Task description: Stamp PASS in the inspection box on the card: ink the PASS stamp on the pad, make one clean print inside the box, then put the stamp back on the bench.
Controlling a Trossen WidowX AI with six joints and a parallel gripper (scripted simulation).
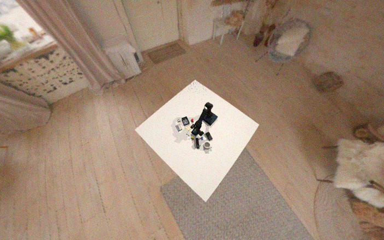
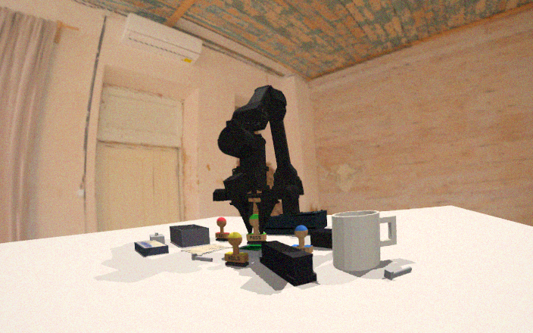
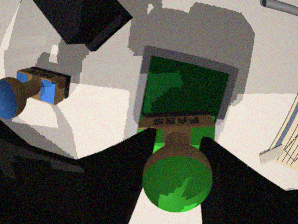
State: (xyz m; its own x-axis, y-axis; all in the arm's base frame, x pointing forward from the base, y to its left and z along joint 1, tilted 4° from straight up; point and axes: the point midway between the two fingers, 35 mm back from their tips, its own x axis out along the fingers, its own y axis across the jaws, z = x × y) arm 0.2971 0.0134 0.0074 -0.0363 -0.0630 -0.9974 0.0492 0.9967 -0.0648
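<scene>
My gripper tip is 40 mm above the green ink pad. From my gripper tip the other things lie so: blue-knobbed stamp (100 mm to the left, 20 mm below, 10 mm ahead); then cream card (130 mm to the right, 50 mm below, 10 mm ahead); then yellow-knobbed HOLD stamp (90 mm ahead, 20 mm below).
</scene>
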